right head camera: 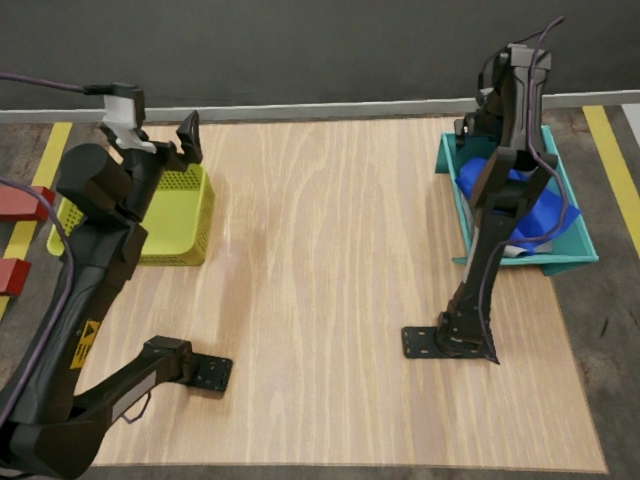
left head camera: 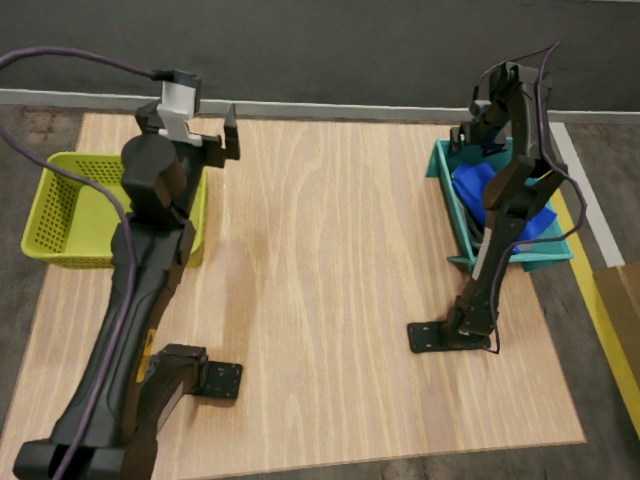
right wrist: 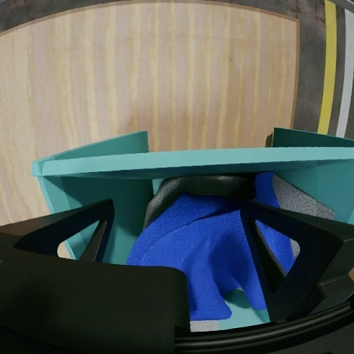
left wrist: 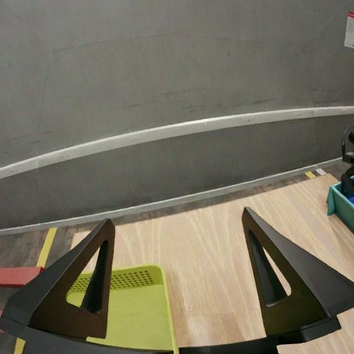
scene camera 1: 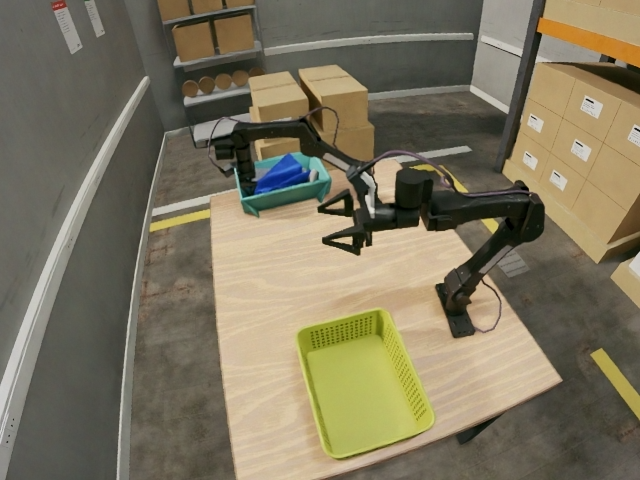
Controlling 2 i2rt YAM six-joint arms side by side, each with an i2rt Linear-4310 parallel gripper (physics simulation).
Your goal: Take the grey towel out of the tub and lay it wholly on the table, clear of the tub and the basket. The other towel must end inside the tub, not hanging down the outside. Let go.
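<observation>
The teal tub (left head camera: 549, 256) (right head camera: 571, 258) (scene camera 1: 289, 198) (left wrist: 343, 209) (right wrist: 200, 162) stands at the table's right end in the head views. The blue towel (left head camera: 471, 183) (right head camera: 542, 214) (scene camera 1: 281, 175) (right wrist: 215, 240) lies crumpled inside it, over the grey towel (right head camera: 543, 246) (right wrist: 302, 202), which shows in patches around its edges. My right gripper (left head camera: 473, 144) (right head camera: 478, 136) (scene camera 1: 248, 186) (right wrist: 177, 206) is open, low at the tub's back end, its fingers apart over the towels. My left gripper (left head camera: 187, 109) (right head camera: 149, 119) (scene camera 1: 321, 224) (left wrist: 175, 218) is open and empty, raised above the table.
The yellow-green basket (left head camera: 199, 248) (right head camera: 204, 206) (scene camera 1: 361, 392) (left wrist: 135, 315) is empty and stands at the left end in the head views, partly behind the left arm. Stacked cardboard boxes (scene camera 1: 336, 95) stand on the floor beyond the tub's end of the table.
</observation>
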